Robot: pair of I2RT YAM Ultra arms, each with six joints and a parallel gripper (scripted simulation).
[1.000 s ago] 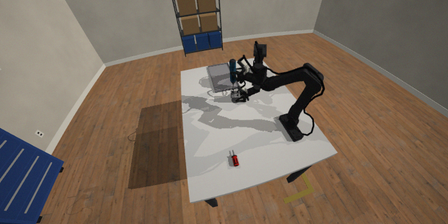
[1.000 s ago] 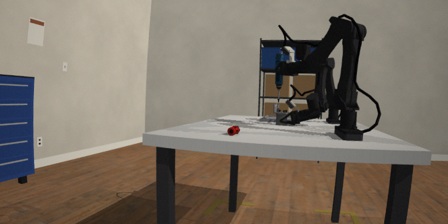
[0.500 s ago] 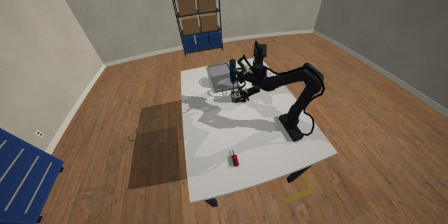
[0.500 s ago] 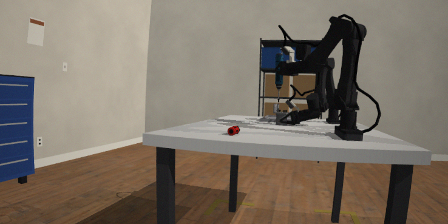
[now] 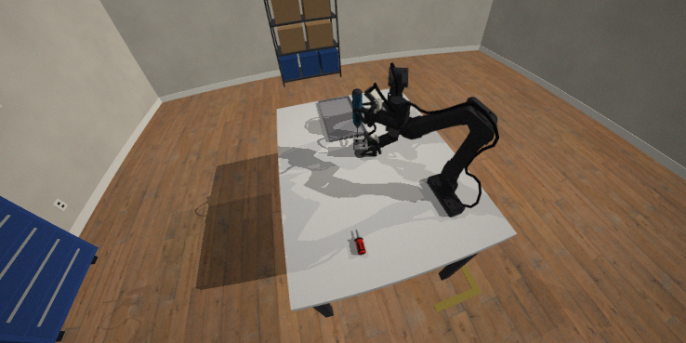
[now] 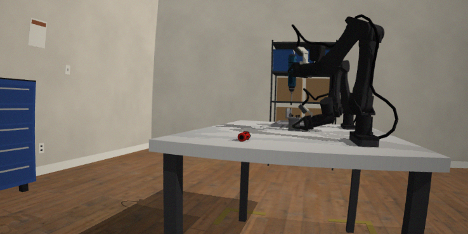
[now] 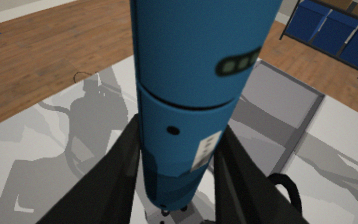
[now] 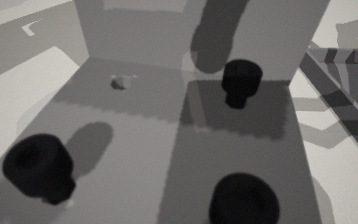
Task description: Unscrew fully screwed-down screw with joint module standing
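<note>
My right gripper is now 10 mm below the joint module. From my right hand the other things lie so: bit 20 mm ahead, 10 mm to the left, 140 mm above; flat grey tray 40 mm ahead, 340 mm to the right, 20 mm below; grey bracket 50 mm above.
</note>
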